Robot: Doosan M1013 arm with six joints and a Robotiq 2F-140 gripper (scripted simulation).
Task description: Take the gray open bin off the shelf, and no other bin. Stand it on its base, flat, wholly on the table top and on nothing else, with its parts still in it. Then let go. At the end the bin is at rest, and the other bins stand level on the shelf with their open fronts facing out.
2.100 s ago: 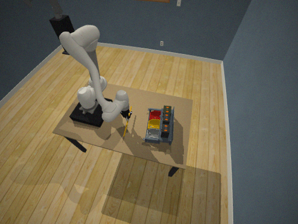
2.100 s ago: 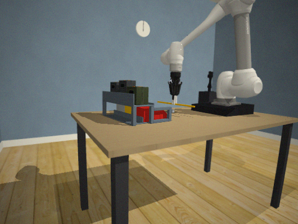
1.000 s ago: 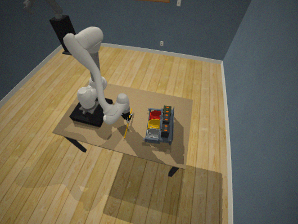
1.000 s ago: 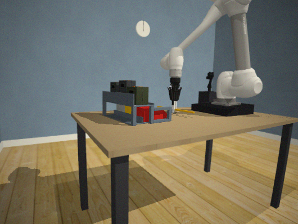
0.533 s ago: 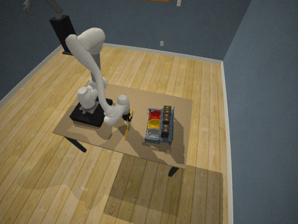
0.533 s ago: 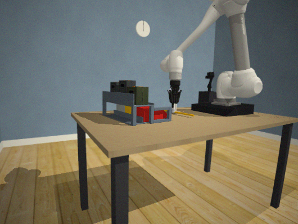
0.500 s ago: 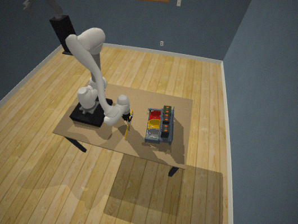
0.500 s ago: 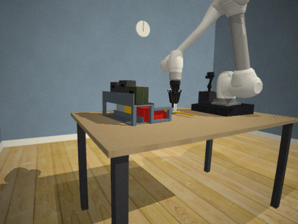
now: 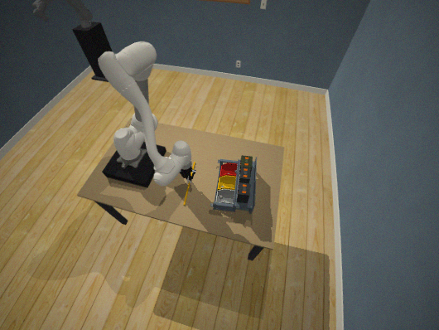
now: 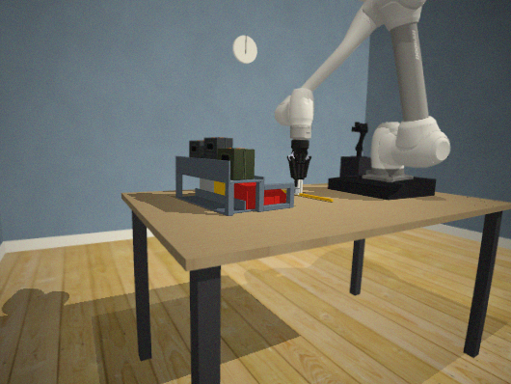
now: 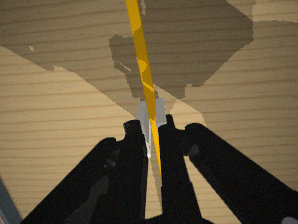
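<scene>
Right now the yellow strip is 30 mm below my hand. The rest, counted from my hand: yellow bin 300 mm ahead, 50 mm to the left; then gray open bin 320 mm ahead, 60 mm to the right; then red bin 280 mm ahead, 160 mm to the left.
</scene>
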